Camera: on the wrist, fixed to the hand. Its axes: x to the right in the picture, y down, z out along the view.
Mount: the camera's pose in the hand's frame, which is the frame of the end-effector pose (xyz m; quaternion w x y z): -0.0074 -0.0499 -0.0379 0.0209 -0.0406 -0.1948 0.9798
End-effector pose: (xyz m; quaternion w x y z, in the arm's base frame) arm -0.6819 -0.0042 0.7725 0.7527 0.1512 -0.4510 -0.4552
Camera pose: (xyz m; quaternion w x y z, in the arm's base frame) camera -0.6797 -0.0320 0.7159 0.3800 -0.5579 -0.2857 0.6802
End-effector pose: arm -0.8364 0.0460 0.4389 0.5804 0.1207 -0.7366 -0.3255
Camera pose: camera -0.8088 -0.0006 0.4066 0.1925 -0.8062 -0.2335 0.5085
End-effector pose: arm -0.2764 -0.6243 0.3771 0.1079 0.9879 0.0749 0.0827
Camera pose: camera -0.2969 -0.5697 0.4013 0.0241 -0.1058 0.9907 0.0819
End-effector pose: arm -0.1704 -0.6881 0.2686 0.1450 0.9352 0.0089 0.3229
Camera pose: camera -0.1954 -0.6311 0.2787 0.2736 -0.0853 0.9575 0.0330
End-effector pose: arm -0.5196 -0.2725 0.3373 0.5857 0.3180 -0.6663 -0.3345
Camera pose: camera -0.4795 -0.2979 0.2957 0.2231 -0.7351 -0.4260 0.4779
